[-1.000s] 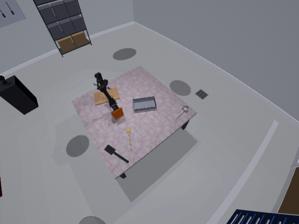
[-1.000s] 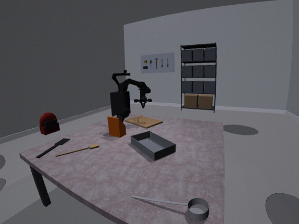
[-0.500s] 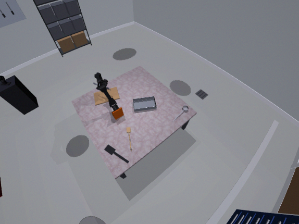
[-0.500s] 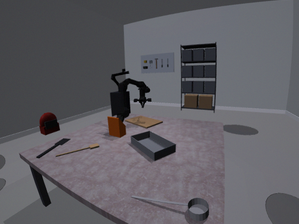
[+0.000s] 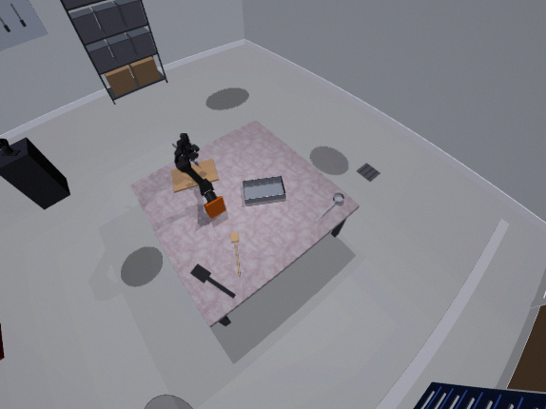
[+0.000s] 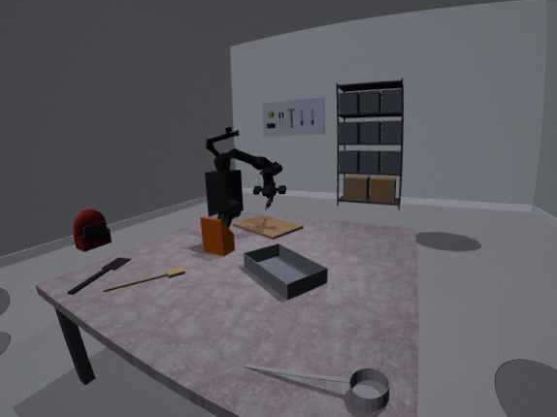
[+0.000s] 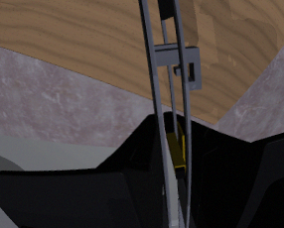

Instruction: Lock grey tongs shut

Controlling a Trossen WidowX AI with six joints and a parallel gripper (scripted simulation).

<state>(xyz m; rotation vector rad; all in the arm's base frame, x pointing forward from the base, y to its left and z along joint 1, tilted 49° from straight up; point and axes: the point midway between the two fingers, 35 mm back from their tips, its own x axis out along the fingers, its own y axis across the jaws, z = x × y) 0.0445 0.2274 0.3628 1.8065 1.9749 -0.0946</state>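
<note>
The wooden board lies 13 cm below my gripper tip, 5 cm to the right of it and 1 cm behind it. The rest, counted from my gripper tip: grey roasting tin: 54 cm to the right, 32 cm ahead, 11 cm below; then black spatula: 86 cm to the right, 35 cm behind, 14 cm below.
</note>
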